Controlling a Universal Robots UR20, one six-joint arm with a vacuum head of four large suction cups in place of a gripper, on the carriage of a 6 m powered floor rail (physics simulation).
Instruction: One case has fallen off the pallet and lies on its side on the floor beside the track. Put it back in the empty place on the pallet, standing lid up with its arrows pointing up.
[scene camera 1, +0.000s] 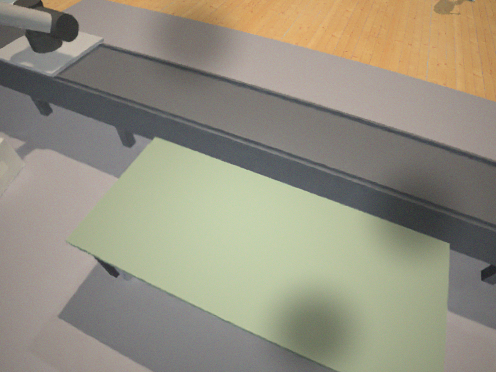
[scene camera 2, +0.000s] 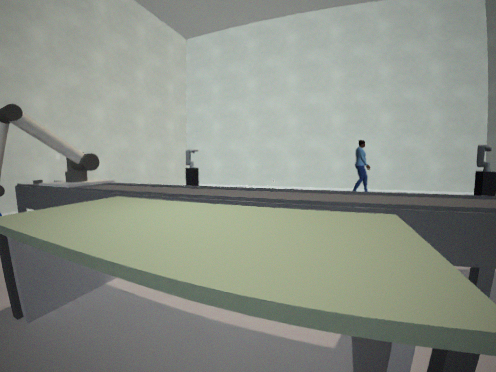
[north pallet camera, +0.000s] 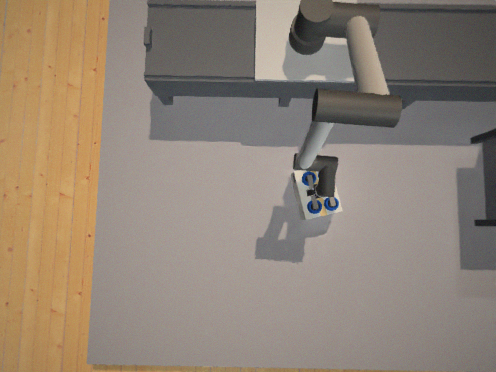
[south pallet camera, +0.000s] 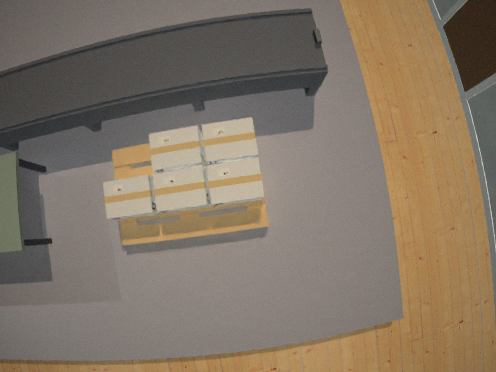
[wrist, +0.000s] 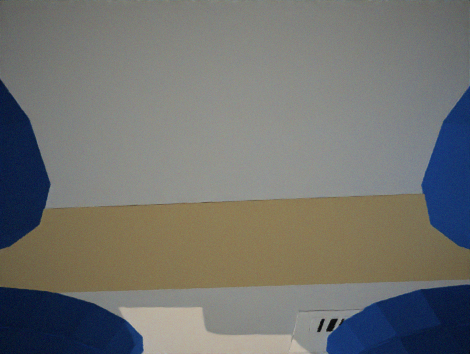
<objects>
wooden pallet: south pallet camera 191, 225; not seen in scene camera 1 (out of frame); not seen in scene camera 2 (out of frame); not seen in the north pallet camera view (out of frame); not seen in the wrist view (out of frame)
</objects>
